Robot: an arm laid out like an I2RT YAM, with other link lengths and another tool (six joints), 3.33 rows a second.
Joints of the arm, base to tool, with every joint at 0 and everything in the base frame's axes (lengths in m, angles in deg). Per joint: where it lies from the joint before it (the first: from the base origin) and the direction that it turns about. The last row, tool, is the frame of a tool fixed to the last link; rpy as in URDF.
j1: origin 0.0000 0.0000 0.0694 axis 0 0 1
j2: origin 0.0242 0.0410 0.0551 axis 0 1 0
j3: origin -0.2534 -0.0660 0.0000 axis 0 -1 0
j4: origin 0.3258 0.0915 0.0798 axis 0 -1 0
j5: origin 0.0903 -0.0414 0.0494 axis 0 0 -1
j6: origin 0.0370 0.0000 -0.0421 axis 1 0 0
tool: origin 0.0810 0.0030 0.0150 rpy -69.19 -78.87 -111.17
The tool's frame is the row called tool.
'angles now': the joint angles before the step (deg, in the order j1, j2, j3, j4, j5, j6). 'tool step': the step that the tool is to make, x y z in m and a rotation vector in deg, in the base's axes. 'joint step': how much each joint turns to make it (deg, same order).
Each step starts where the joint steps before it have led.
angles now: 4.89 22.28 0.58 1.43 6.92 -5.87
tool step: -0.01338 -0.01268 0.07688 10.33 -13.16 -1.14
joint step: -3.39 -19.33 -0.03 -6.27 -4.44 8.78
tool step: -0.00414 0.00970 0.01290 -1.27 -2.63 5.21
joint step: -0.33 -2.66 0.01 -0.07 -5.37 -1.90
